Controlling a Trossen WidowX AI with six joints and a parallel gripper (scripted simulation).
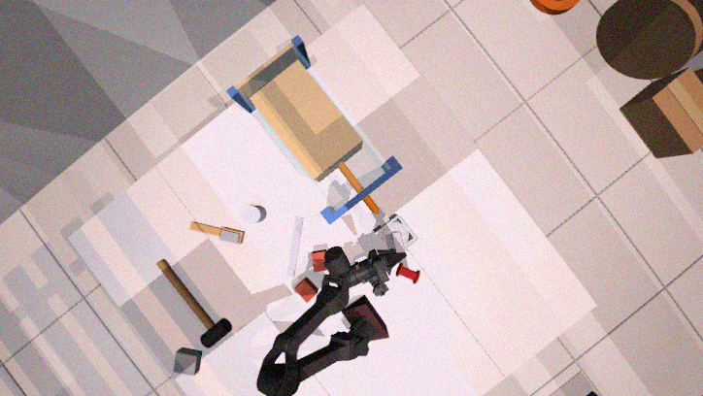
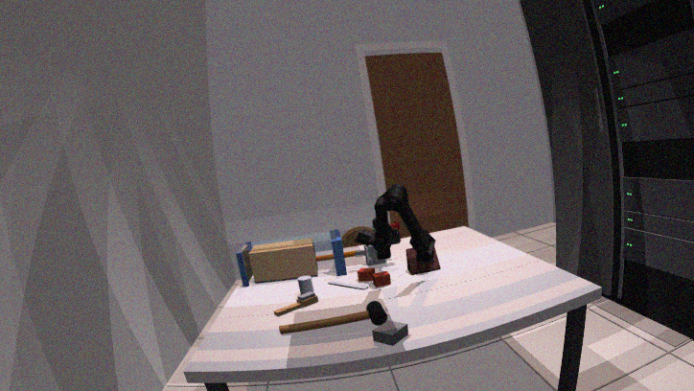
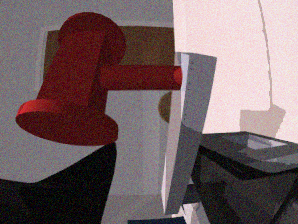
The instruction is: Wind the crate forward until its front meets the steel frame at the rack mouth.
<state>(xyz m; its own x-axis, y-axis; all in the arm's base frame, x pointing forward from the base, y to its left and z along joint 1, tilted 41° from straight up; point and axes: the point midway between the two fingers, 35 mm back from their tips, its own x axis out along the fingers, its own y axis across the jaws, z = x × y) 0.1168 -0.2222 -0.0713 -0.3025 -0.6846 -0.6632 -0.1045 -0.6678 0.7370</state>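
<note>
The grey crank bar is 20 mm to the left of my gripper tip, 10 mm below it and 10 mm behind it. From my gripper tip the other things lie so: grey winch (100 mm below, 30 mm ahead, 20 mm to the right); then red knob (40 mm behind, 30 mm to the left, 20 mm above); then blue steel frame (210 mm ahead, 30 mm to the right, 20 mm below).
</note>
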